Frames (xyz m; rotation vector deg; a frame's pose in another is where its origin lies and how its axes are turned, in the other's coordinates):
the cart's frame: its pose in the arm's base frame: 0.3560 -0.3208 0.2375 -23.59 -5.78 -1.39
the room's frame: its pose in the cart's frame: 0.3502 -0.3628 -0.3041 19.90 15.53 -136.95
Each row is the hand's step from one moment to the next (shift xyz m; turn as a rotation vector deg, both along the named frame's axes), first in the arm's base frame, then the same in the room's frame.
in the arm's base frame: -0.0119 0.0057 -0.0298 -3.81 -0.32 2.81
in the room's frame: 0.0082 -0.0198 -0.0245 2.60 -1.46 3.69
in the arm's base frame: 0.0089 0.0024 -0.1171 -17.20 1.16 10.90
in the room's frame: 0.0062 -0.0278 -0.1140 10.18 -8.94 15.25
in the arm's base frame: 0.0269 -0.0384 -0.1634 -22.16 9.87 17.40
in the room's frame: 0.0270 0.0005 -0.1678 6.95 -16.60 23.82
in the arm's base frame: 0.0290 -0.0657 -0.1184 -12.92 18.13 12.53
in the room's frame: 0.0388 0.0336 -0.1286 -4.76 -17.89 17.60
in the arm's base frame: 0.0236 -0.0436 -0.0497 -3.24 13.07 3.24
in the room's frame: 0.0192 0.0329 -0.0590 -7.07 -10.56 5.50
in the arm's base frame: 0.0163 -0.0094 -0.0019 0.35 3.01 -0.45
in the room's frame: -0.0050 0.0167 -0.0074 -2.27 -2.05 -0.18
